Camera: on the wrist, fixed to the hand. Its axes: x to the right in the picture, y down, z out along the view.
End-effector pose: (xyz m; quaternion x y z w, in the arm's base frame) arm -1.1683 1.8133 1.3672 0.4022 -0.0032 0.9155 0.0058
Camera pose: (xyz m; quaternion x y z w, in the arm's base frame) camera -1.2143 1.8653 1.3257 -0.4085 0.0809 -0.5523 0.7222
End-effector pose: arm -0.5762 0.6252 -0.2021 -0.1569 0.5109 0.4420 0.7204
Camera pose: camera -0.5726 0.5546 -0.2413 0.4781 0.4355 0.7071 0.2859
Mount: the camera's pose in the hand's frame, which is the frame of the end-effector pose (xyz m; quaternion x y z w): 0.0010 -0.0513 -0.0625 0.2205 -0.1546 0.6956 0.6660
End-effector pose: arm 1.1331 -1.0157 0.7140 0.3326 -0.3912 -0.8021 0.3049
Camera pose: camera 1.1690 -1.0169 0.6416 -0.1074 -0.7159 -0.2873 0.6272
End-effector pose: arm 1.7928 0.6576 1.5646 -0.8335 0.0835 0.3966 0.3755
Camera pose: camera 1.8533 0.6506 1.6178 -0.3529 0.6648 0.6358 0.1709
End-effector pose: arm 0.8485 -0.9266 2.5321 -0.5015 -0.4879 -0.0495 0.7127
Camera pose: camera 0.8607 -0.9991 2.5657 -0.5239 -0.0972 0.6479 0.5443
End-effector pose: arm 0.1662 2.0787 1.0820 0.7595 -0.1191 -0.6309 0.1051
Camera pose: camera 0.2303 2.1277 1.0765 0.3486 -0.7630 -0.4382 0.3230
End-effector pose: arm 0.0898 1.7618 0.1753 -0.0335 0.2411 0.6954 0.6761
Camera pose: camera 0.1213 1.7374 0.1050 0.4020 0.2327 0.8855 0.0112
